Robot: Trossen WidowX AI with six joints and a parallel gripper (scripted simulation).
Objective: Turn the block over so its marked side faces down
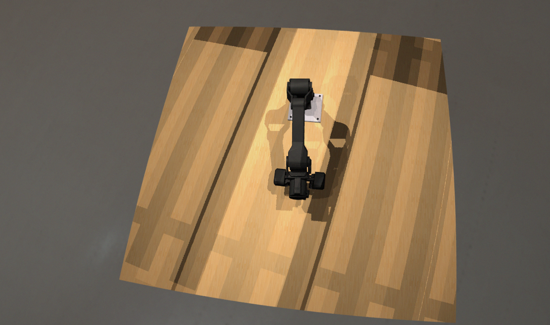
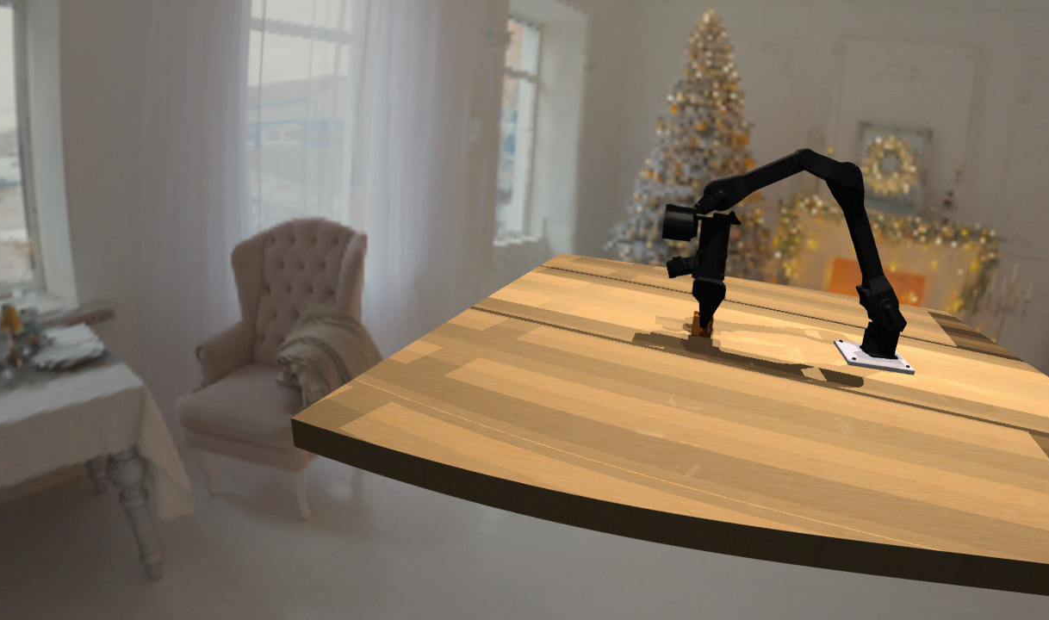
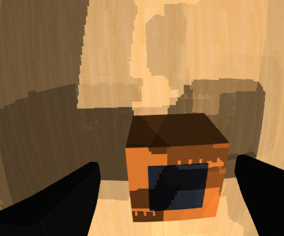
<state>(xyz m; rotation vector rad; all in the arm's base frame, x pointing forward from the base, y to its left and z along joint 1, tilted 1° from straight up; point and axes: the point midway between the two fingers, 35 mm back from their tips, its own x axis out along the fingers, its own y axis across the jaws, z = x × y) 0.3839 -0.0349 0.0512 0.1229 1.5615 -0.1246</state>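
Now: the block 1 cm above my gripper tip.
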